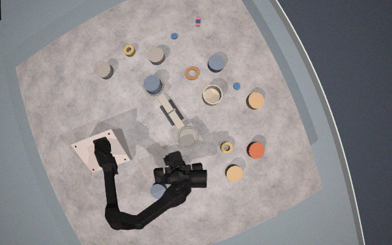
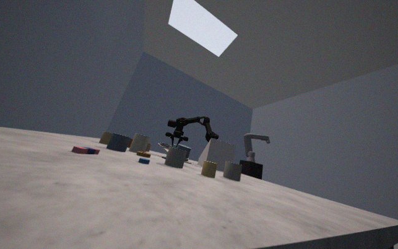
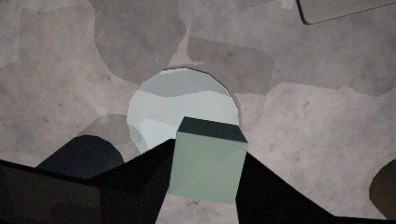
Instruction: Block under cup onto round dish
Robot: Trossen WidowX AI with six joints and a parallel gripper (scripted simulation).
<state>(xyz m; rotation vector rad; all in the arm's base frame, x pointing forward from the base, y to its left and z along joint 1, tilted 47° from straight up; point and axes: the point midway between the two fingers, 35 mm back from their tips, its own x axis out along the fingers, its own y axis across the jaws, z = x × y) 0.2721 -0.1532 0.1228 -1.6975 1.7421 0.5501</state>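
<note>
Right now my gripper tip is 2 cm past the pale blue round dish, 2 cm to the left of it and 8 cm above it. Also, from my gripper tip: green block: right at my gripper tip; balance beam: 4 cm ahead, 24 cm to the left, 5 cm below; beige cup: 22 cm ahead, 25 cm to the left, 4 cm below.
</note>
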